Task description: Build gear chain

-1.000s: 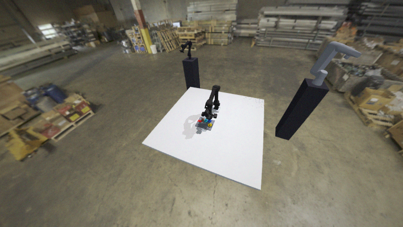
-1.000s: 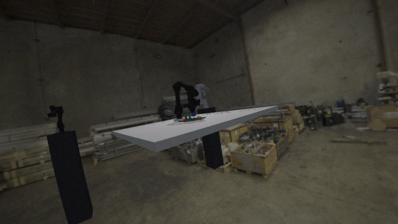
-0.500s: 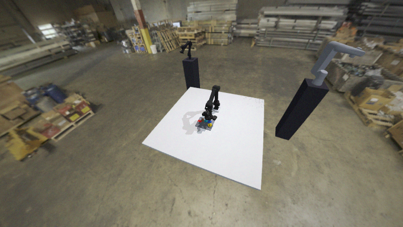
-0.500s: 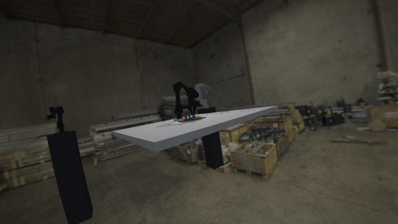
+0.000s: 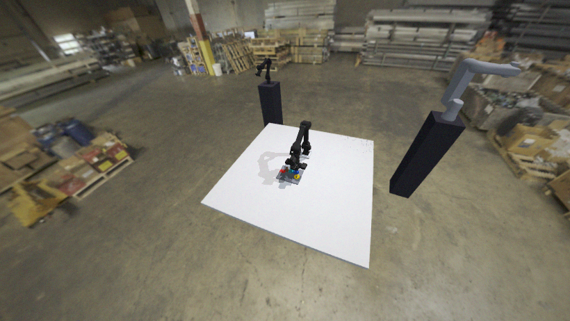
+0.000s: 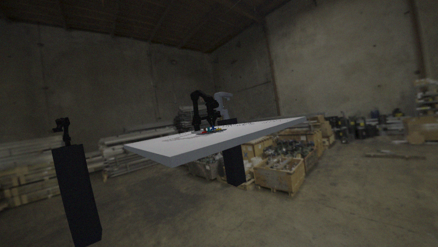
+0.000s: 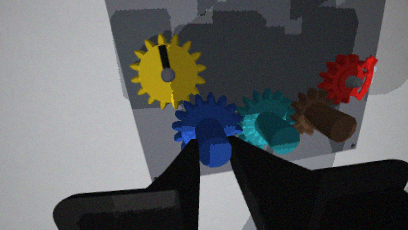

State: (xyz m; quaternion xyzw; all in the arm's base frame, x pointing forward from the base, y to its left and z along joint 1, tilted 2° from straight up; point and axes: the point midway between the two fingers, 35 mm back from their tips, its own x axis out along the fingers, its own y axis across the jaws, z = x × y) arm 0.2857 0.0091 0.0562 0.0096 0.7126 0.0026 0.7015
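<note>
Now: gripper tip 1 cm above the blue gear. The rest, counted from my gripper tip: brown gear: 9 cm to the right, 2 cm below; teal gear: 5 cm to the right, 2 cm below; yellow gear: 4 cm ahead, 3 cm to the left, 3 cm below.
</note>
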